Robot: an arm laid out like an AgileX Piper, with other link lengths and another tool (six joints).
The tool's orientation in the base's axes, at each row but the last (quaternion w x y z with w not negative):
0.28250 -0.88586 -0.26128 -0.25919
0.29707 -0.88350 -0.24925 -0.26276
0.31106 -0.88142 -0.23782 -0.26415
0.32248 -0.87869 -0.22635 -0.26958
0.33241 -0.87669 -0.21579 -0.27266
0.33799 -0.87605 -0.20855 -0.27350
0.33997 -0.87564 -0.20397 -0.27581
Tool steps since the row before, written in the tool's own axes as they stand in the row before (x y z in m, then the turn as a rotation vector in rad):
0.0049 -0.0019 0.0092 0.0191 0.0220 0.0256
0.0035 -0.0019 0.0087 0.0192 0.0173 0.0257
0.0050 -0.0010 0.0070 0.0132 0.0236 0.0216
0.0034 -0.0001 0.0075 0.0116 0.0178 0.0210
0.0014 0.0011 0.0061 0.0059 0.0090 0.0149
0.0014 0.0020 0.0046 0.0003 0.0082 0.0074
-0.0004 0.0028 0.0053 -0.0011 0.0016 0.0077
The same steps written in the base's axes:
0.0053 0.0087 -0.0028 0.0353 0.0068 -0.0145
0.0042 0.0080 -0.0031 0.0326 0.0102 -0.0127
0.0054 0.0067 -0.0012 0.0305 0.0016 -0.0163
0.0050 0.0060 -0.0027 0.0258 0.0048 -0.0143
0.0037 0.0038 -0.0035 0.0145 0.0054 -0.0099
0.0037 0.0021 -0.0029 0.0072 -0.0003 -0.0083
0.0030 0.0018 -0.0049 0.0027 0.0042 -0.0062

